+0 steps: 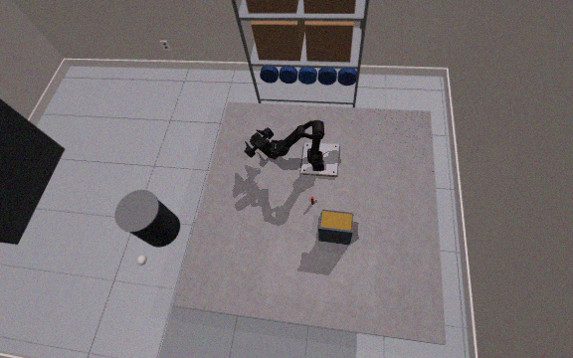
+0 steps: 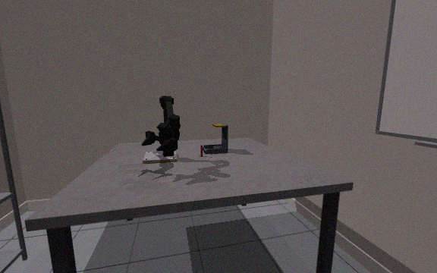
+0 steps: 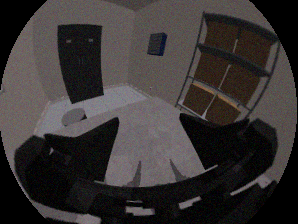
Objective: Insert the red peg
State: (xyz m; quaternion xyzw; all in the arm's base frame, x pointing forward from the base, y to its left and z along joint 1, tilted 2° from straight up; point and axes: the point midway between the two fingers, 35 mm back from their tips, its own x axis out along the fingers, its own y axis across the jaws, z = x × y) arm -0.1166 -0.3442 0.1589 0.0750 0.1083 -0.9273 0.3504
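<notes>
The red peg lies 37 cm ahead of my gripper tip, 33 cm to the left of it and 12 cm below it. From my gripper tip the other things lie so: dark back wall 59 cm ahead, 43 cm to the left, 6 cm below; then yellow roof 54 cm ahead, 43 cm to the left, 4 cm above.
</notes>
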